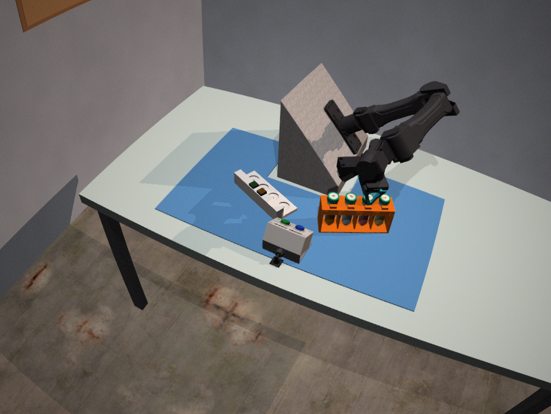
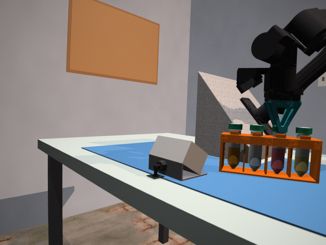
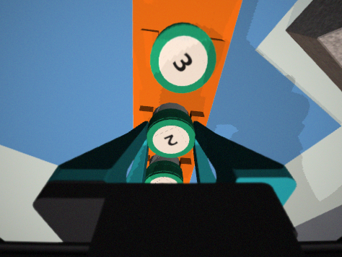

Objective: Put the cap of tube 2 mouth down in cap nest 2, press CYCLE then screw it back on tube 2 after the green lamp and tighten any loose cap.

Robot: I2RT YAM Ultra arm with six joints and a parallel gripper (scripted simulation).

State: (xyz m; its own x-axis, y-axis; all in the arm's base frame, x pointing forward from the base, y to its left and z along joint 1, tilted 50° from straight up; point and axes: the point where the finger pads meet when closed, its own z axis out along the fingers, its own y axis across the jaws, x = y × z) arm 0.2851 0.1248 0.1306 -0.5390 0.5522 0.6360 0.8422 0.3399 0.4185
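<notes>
Right now my hand is right at the cap 2. Also, from my hand: cap 3 (20 mm ahead, 50 mm to the right); cap 4 (50 mm ahead, 90 mm to the right); cap 1 (20 mm behind, 50 mm to the left).
</notes>
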